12 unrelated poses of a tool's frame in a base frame.
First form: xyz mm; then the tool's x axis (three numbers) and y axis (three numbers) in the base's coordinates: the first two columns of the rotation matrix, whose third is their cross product.
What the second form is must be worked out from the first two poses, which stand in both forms.
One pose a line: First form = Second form
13.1 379.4 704.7 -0.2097 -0.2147 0.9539 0.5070 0.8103 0.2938 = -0.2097 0.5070 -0.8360 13.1; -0.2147 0.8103 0.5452 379.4; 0.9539 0.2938 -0.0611 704.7; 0 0 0 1
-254.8 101.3 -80.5 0.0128 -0.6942 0.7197 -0.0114 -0.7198 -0.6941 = 0.0128 -0.0114 0.9999 -254.8; -0.6942 -0.7198 0.0007 101.3; 0.7197 -0.6941 -0.0171 -80.5; 0 0 0 1
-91.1 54.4 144.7 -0.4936 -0.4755 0.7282 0.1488 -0.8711 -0.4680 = -0.4936 0.1488 0.8569 -91.1; -0.4755 -0.8711 -0.1226 54.4; 0.7282 -0.4680 0.5007 144.7; 0 0 0 1
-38.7 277.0 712.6 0.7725 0.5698 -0.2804 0.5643 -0.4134 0.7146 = 0.7725 0.5643 0.2913 -38.7; 0.5698 -0.4134 -0.7103 277.0; -0.2804 0.7146 -0.6409 712.6; 0 0 0 1
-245.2 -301.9 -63.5 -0.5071 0.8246 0.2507 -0.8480 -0.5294 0.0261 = -0.5071 -0.8480 0.1542 -245.2; 0.8246 -0.5294 -0.1994 -301.9; 0.2507 0.0261 0.9677 -63.5; 0 0 0 1
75.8 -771.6 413.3 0.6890 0.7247 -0.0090 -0.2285 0.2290 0.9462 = 0.6890 -0.2285 0.6878 75.8; 0.7247 0.2290 -0.6499 -771.6; -0.0090 0.9462 0.3234 413.3; 0 0 0 1
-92.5 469.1 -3.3 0.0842 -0.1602 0.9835 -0.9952 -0.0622 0.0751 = 0.0842 -0.9952 0.0491 -92.5; -0.1602 -0.0622 -0.9851 469.1; 0.9835 0.0751 -0.1647 -3.3; 0 0 0 1
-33.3 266.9 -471.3 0.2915 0.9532 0.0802 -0.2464 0.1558 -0.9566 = 0.2915 -0.2464 -0.9243 -33.3; 0.9532 0.1558 0.2591 266.9; 0.0802 -0.9566 0.2803 -471.3; 0 0 0 1
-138.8 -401.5 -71.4 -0.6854 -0.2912 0.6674 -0.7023 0.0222 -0.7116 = -0.6854 -0.7023 0.1924 -138.8; -0.2912 0.0222 -0.9564 -401.5; 0.6674 -0.7116 -0.2197 -71.4; 0 0 0 1
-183.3 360.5 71.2 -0.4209 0.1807 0.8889 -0.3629 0.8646 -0.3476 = -0.4209 -0.3629 -0.8314 -183.3; 0.1807 0.8646 -0.4689 360.5; 0.8889 -0.3476 -0.2983 71.2; 0 0 0 1
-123.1 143.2 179.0 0.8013 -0.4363 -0.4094 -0.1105 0.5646 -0.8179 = 0.8013 -0.1105 0.5880 -123.1; -0.4363 0.5646 0.7006 143.2; -0.4094 -0.8179 0.4042 179.0; 0 0 0 1
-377.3 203.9 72.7 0.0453 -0.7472 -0.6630 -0.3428 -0.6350 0.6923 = 0.0453 -0.3428 -0.9383 -377.3; -0.7472 -0.6350 0.1959 203.9; -0.6630 0.6923 -0.2849 72.7; 0 0 0 1
